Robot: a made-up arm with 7 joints. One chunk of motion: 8 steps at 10 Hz.
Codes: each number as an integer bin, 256 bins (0 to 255) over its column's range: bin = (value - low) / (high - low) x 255, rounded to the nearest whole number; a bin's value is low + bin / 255 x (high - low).
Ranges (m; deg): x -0.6..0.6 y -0.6..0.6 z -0.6..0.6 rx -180..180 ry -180..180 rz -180..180
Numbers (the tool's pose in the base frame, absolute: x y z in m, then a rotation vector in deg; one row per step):
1: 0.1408 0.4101 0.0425 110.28 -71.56 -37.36
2: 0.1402 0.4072 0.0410 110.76 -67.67 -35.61
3: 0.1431 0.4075 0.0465 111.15 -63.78 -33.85
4: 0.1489 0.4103 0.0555 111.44 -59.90 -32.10
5: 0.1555 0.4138 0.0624 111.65 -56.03 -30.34
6: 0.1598 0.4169 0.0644 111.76 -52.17 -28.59
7: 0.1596 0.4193 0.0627 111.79 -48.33 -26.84
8: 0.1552 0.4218 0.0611 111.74 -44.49 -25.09
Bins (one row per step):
1: 157 215 137 206 77 101
2: 157 214 136 206 80 102
3: 158 214 137 206 82 104
4: 159 215 139 206 85 105
5: 161 215 141 207 88 106
6: 161 216 141 207 91 107
7: 161 217 141 207 93 108
8: 160 217 140 207 96 110

